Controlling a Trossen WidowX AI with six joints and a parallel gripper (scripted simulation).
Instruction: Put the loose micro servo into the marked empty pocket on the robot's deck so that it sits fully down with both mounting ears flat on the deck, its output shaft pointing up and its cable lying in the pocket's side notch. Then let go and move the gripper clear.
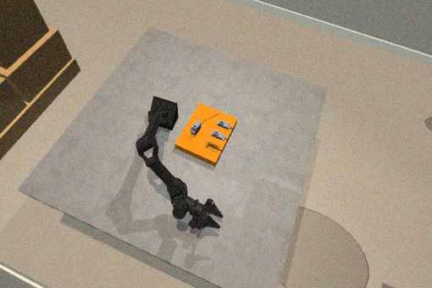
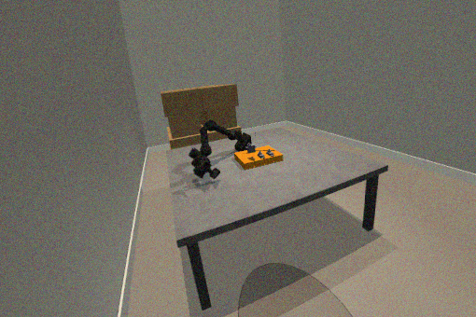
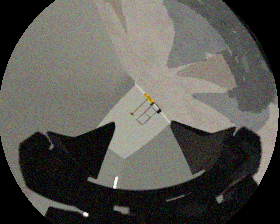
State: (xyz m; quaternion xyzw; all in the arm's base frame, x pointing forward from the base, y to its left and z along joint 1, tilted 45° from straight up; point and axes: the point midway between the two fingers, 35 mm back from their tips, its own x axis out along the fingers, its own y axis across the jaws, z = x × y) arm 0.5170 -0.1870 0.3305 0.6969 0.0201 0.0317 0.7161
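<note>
Right now my gripper tip is 340 mm past the orange deck, 400 mm to the right of it and 70 mm above it.
</note>
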